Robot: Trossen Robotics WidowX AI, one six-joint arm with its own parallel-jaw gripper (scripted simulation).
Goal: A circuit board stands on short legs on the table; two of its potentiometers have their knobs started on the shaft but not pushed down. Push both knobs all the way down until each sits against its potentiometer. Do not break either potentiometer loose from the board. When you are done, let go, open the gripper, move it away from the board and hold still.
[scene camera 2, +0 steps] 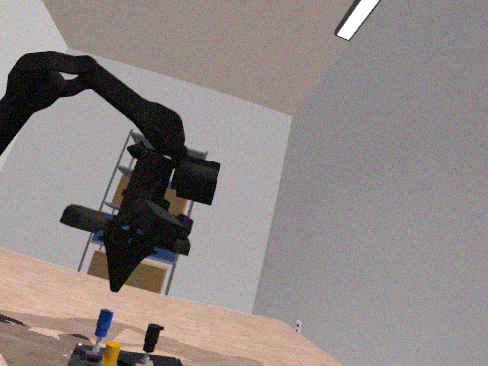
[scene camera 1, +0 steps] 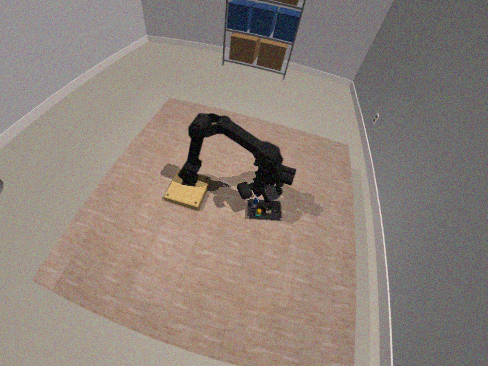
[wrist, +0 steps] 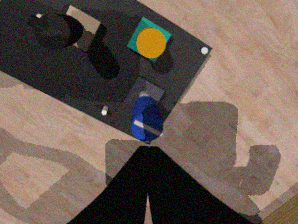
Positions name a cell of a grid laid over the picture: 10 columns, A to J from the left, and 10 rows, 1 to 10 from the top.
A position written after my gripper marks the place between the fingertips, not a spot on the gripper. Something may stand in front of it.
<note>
My gripper (scene camera 2: C8) is shut and holds nothing. Also in view: a blue knob (wrist: E6) and a black knob (wrist: B2).
My gripper also shows in scene camera 1 (scene camera 1: F6) and in the wrist view (wrist: E7).
</note>
